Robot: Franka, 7 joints.
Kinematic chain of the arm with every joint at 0, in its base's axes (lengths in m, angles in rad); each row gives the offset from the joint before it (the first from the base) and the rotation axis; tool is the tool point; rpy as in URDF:
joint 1: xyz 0 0 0.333 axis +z
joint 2: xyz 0 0 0 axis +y
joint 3: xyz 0 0 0.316 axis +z
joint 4: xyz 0.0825 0 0 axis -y
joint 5: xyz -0.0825 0 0.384 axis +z
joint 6: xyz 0 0 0 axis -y
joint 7: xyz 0.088 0 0 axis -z
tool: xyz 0 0 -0.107 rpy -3.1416 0 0
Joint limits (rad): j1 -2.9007..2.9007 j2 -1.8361..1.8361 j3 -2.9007..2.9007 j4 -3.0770..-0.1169 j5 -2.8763..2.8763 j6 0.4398..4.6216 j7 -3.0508..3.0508
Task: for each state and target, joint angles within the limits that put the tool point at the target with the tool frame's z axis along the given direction. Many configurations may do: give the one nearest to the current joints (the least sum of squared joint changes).
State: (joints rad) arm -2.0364 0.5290 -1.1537 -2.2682 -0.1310 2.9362 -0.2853
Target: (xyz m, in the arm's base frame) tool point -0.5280 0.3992 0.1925 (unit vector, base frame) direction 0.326 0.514 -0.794
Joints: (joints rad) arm -2.9007 1.0520 -1.0037 -1.7600 0.2593 2.4090 -0.2853
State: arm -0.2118 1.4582 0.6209 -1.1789 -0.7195 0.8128 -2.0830
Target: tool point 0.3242 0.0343 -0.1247 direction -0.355 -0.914 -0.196
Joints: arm -0.3417 1.3727 0.5097 -1.9710 -1.3789 1.3030 -2.0830
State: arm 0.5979 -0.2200 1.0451 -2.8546 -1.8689 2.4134 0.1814
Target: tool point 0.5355 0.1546 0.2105 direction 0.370 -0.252 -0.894
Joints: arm -0.2237 0.4346 0.4667 -2.1735 -1.2097 2.5958 0.1814
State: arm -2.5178 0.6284 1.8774 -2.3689 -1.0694 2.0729 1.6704
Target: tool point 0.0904 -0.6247 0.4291 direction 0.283 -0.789 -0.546
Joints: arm -2.6764 1.0203 1.4847 -1.9002 -1.7787 2.6700 1.6704
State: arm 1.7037 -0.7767 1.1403 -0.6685 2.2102 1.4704 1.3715
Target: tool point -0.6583 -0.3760 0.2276 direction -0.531 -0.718 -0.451
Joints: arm 1.3474 -1.4716 1.8088 -1.4342 2.5889 2.1817 1.3715
